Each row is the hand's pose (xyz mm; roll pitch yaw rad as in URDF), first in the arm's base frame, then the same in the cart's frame.
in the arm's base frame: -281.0 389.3 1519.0 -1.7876 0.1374 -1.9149
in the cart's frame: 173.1 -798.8 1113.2 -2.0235 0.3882 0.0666
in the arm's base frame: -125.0 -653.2 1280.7 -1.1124 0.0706 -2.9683
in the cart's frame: 938.4 -287.4 546.9 -1.4442 0.0032 -0.9372
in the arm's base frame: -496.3 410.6 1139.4 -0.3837 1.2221 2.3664
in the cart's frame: 171.6 -1089.8 787.3 -0.6080 0.9002 -2.0719
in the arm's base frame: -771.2 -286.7 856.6 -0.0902 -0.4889 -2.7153
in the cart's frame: 834.0 -1110.1 337.1 -0.4649 -0.4394 -0.5024
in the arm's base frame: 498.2 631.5 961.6 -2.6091 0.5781 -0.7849
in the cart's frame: -522.9 -355.1 569.9 -2.3957 0.8777 1.4025
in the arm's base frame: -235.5 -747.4 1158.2 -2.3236 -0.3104 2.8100
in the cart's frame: 1043.6 -375.2 415.2 -2.6199 -0.5134 -1.3097
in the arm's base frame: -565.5 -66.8 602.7 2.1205 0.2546 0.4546
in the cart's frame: 493.2 -1084.2 141.3 2.4653 0.2107 2.5784
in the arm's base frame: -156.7 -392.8 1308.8 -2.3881 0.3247 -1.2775
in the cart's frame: 736.9 -416.6 657.8 -2.4186 0.6619 0.7513
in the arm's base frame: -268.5 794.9 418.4 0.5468 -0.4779 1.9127
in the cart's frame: -423.7 -1228.2 199.2 0.5584 -0.8160 -2.3341
